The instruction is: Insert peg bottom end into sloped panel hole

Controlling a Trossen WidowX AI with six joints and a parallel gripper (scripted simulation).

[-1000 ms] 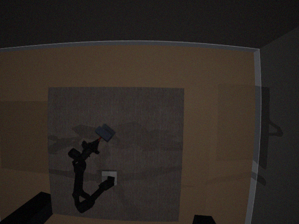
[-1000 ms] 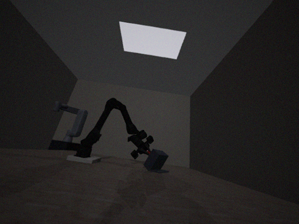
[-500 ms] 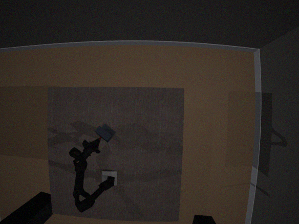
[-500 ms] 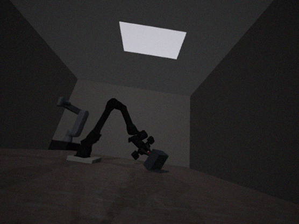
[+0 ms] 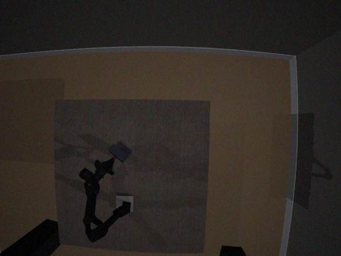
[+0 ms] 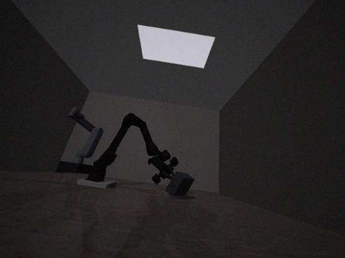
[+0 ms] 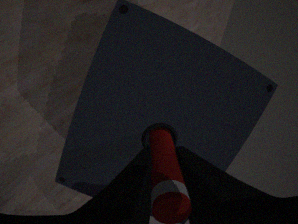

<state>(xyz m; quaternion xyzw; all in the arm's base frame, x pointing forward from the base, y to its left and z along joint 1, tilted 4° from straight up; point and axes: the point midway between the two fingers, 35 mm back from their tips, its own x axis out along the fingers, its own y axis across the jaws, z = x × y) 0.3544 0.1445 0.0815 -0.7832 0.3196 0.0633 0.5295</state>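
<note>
Right now the peg is 1 cm to the left of my gripper tip, 1 cm behind it and 1 cm above it. Round my gripper tip: sloped panel: 3 cm ahead, 2 cm to the right, 2 cm below.
</note>
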